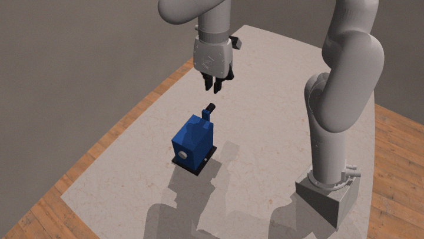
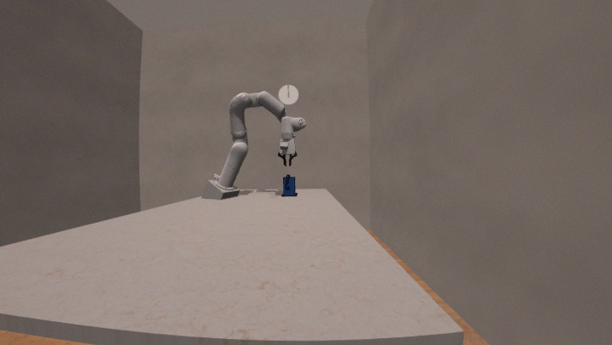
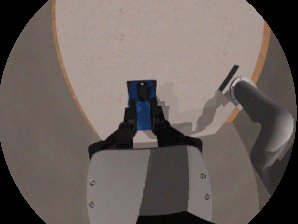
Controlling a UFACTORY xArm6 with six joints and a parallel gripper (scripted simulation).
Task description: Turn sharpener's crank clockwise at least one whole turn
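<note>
My hand is 90 mm above the black knob and 20 mm to the right of it.
</note>
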